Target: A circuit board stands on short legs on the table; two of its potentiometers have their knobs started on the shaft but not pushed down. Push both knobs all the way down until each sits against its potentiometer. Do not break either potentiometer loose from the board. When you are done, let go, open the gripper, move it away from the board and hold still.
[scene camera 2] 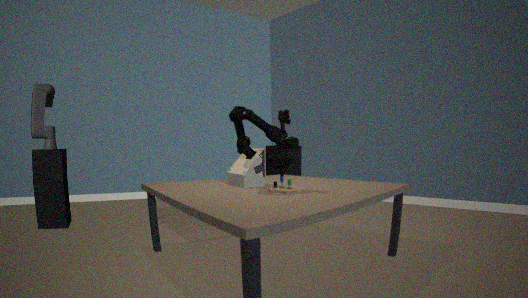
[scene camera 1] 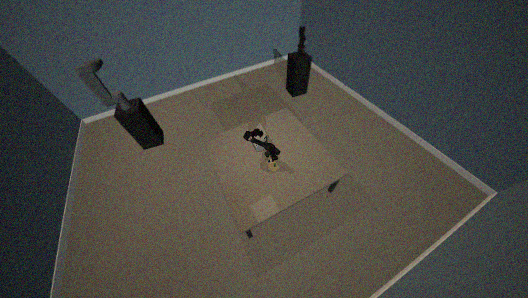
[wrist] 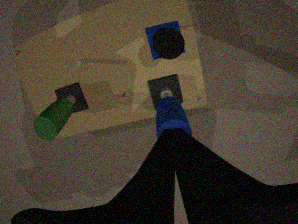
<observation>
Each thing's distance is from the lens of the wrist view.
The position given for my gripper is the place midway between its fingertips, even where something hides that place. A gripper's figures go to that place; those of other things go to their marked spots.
my gripper (wrist: 171, 136): 10 cm
blue knob (wrist: 170, 114): 10 cm
</observation>
